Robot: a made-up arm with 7 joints.
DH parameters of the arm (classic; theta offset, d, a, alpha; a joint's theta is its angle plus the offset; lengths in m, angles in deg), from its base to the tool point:
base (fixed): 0 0.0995 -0.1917 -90
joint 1: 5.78 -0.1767 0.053 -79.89
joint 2: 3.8 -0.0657 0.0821 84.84
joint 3: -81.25 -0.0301 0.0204 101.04
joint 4: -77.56 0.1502 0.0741 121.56
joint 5: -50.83 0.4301 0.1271 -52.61
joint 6: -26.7 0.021 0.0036 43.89
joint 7: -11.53 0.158 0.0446 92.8
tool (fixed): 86.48 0.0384 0 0
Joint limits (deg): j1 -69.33..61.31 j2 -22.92..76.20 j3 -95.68..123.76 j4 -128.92..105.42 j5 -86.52..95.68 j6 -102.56..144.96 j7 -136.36..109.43
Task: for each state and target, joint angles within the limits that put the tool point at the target. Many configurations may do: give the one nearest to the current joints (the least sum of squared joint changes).
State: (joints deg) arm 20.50 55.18 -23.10 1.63 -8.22 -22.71 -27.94
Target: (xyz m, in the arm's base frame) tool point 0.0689 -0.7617 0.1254
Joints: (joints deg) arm 0.18 37.44 -67.24 15.54 -6.39 0.25 -17.99
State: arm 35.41 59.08 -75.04 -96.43 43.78 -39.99 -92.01
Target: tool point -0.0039 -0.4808 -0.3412
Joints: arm 50.65 72.15 -82.15 -67.67 39.92 -17.29 -92.34
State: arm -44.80 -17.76 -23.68 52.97 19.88 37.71 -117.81
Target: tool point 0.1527 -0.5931 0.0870
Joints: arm -62.79 1.55 10.90 29.28 23.60 -5.37 -114.37
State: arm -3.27 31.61 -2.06 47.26 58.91 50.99 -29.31
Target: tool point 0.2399 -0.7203 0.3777
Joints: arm -1.92 2.97 12.83 87.35 62.80 58.02 -25.35
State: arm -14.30 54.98 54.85 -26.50 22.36 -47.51 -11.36
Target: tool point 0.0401 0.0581 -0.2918
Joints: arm 13.49 45.63 14.18 -75.60 30.81 -8.18 9.98
